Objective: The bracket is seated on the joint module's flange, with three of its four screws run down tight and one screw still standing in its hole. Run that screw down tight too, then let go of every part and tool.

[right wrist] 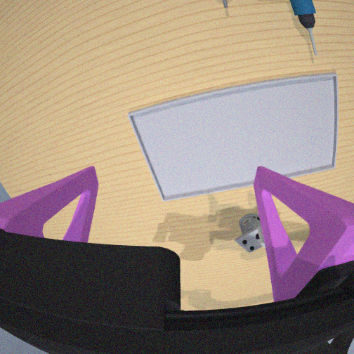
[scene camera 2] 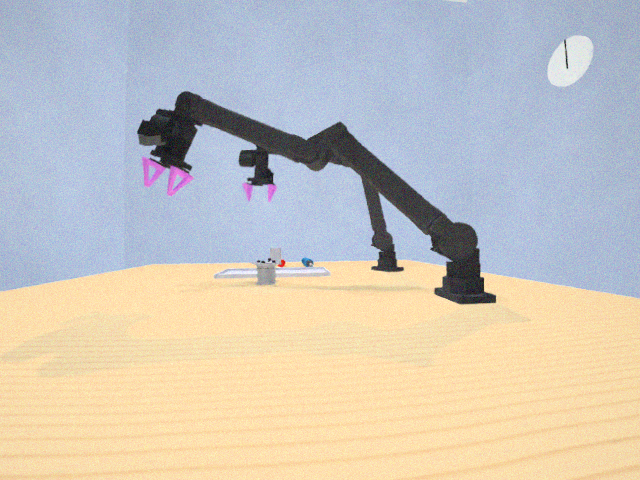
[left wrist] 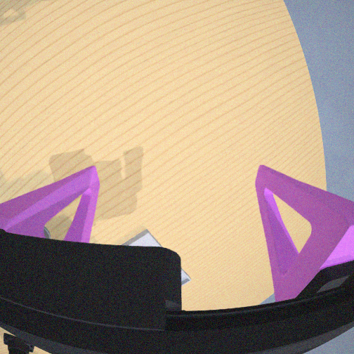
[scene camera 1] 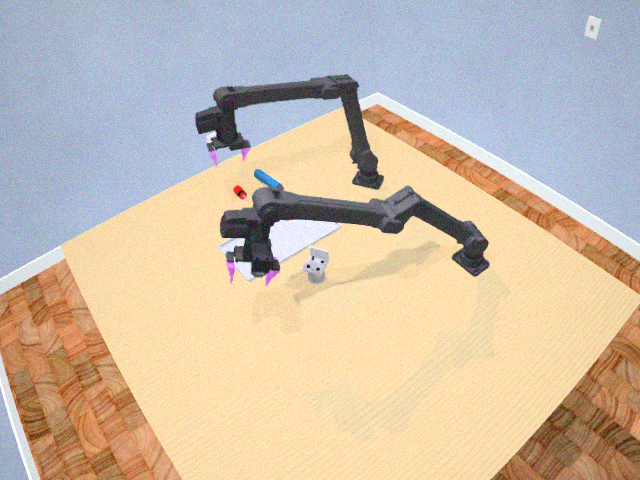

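Seen in the pictures: left gripper, between the fingertips: (scene camera 2: 157,191) (scene camera 1: 248,283); right gripper, between the fingertips: (scene camera 2: 258,201) (scene camera 1: 230,163); left arm's base, origin of its link: (scene camera 2: 462,298) (scene camera 1: 470,262); right arm's base, origin of its link: (scene camera 2: 387,270) (scene camera 1: 368,181).
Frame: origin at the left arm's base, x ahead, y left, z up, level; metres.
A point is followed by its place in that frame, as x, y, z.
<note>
The joint module (scene camera 1: 316,276) @[0.487, -0.265, 0.038] (scene camera 2: 266,275) @[0.468, -0.261, 0.028] (right wrist: 246,219) stands upright on the table, with the bracket (scene camera 1: 319,253) @[0.445, -0.301, 0.093] (scene camera 2: 275,254) @[0.443, -0.298, 0.090] (right wrist: 248,242) on its top. Dark screw heads show on the bracket; I cannot tell which one stands higher. The blue screwdriver (scene camera 1: 267,178) @[0.337, -0.831, 0.040] (scene camera 2: 307,261) @[0.332, -0.759, 0.031] (right wrist: 302,6) and the red screwdriver (scene camera 1: 239,192) @[0.471, -0.838, 0.031] (scene camera 2: 281,262) @[0.461, -0.825, 0.023] lie on the table behind the tray. My left gripper (scene camera 1: 249,283) @[0.755, -0.185, 0.273] (scene camera 2: 159,190) @[0.755, -0.185, 0.273] (left wrist: 177,174) is open and empty, high above the table. My right gripper (scene camera 1: 230,162) @[0.548, -0.672, 0.309] (scene camera 2: 260,200) @[0.548, -0.672, 0.309] (right wrist: 175,174) is open and empty, also high up.
The shallow light-grey tray (scene camera 1: 310,243) @[0.401, -0.426, 0.014] (scene camera 2: 232,273) @[0.641, -0.558, 0.002] (left wrist: 144,239) (right wrist: 235,135) lies between the joint module and the screwdrivers, with no parts visible in it. In scene camera 1, my left forearm passes above the tray and hides part of it. In scene camera 2, the arms overlap.
</note>
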